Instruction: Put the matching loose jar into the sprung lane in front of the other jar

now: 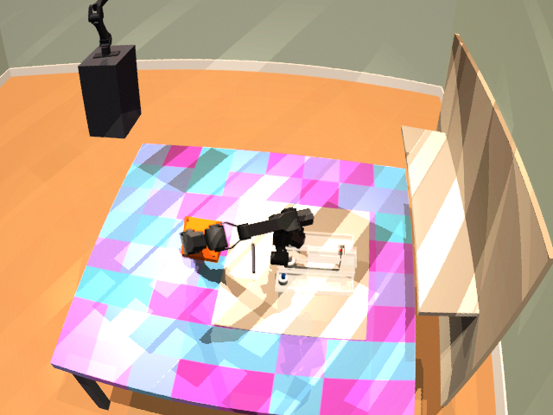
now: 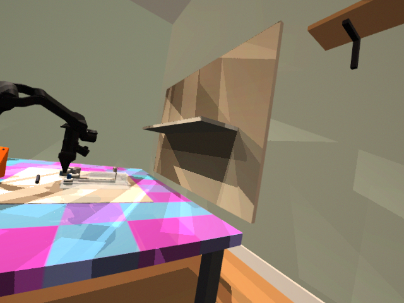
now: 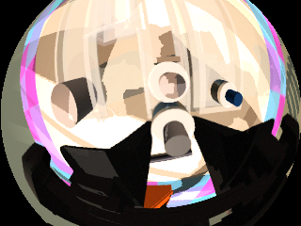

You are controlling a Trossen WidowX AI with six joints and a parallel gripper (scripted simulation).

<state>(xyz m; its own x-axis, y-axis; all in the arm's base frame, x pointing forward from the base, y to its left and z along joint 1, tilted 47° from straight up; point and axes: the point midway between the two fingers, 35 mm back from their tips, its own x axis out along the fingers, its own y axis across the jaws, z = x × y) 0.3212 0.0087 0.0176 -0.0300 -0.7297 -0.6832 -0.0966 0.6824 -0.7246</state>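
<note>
The thin dark rod is 100 mm behind my gripper tip, 20 mm to the left of it and 40 mm below it. Also, from my gripper tip: clear sprung lane (160 mm ahead, 40 mm to the left, 30 mm below); then red mark (220 mm ahead, 50 mm to the left, 20 mm above); then pusher plate (140 mm ahead, 40 mm to the left).
</note>
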